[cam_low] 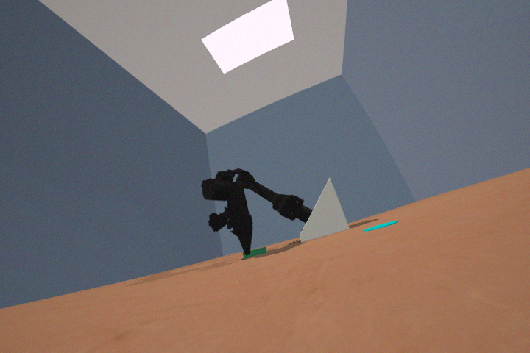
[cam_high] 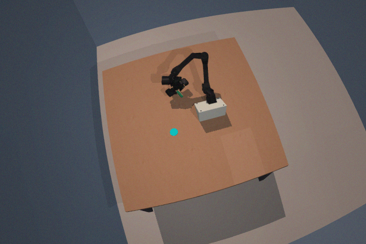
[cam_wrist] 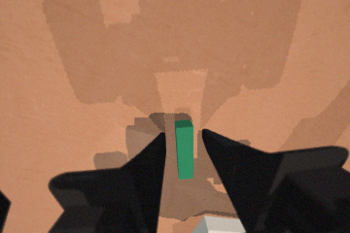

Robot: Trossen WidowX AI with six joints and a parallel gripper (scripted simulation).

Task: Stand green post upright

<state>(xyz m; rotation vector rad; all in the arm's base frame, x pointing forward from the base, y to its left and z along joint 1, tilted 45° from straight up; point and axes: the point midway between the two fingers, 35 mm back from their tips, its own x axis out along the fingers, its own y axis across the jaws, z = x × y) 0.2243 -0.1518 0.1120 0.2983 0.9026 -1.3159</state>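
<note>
Right now the cyan circle is 310 mm to the left of my gripper tip, 110 mm ahead of it and 10 mm below it. Also, from my gripper tip: green post: 20 mm to the left, 10 mm behind.
</note>
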